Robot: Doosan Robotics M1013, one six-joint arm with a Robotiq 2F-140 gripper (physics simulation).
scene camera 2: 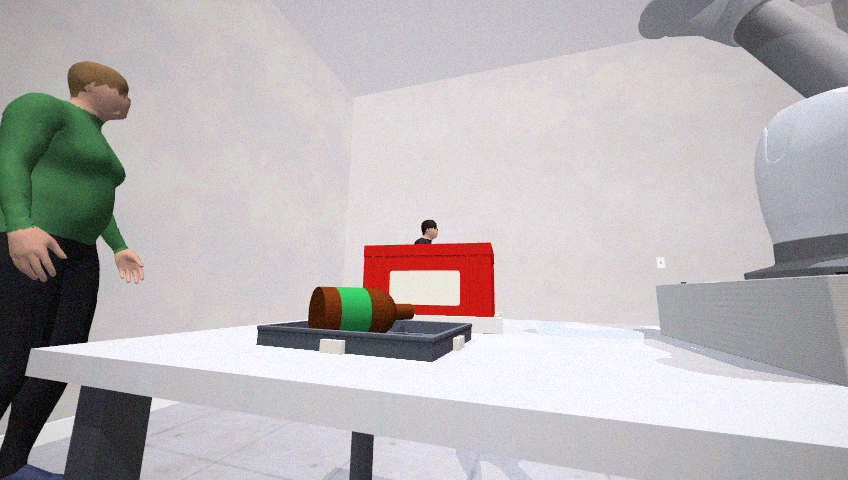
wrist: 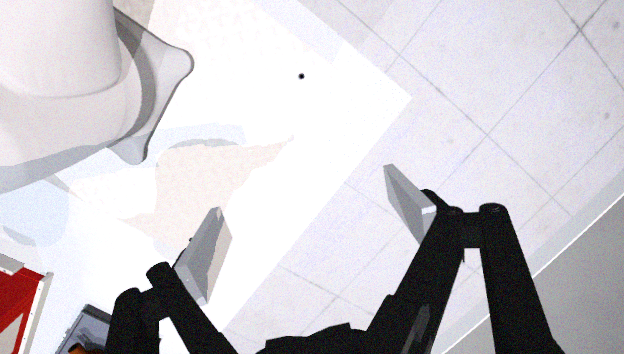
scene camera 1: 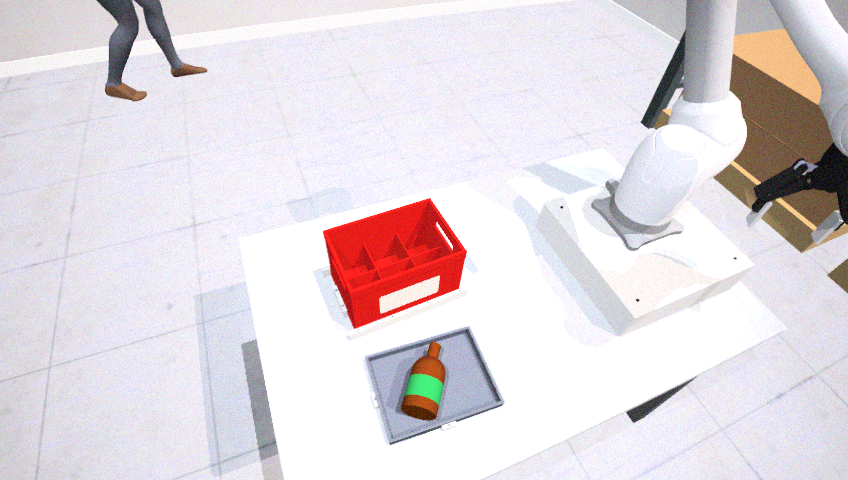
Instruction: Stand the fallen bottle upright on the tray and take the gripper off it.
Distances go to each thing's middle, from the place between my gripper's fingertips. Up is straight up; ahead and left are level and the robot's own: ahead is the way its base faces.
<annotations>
Now: the pale strip point(scene camera 1: 451, 296) 730 mm ahead of my hand, 250 mm to the right of it and 290 mm below it.
</annotations>
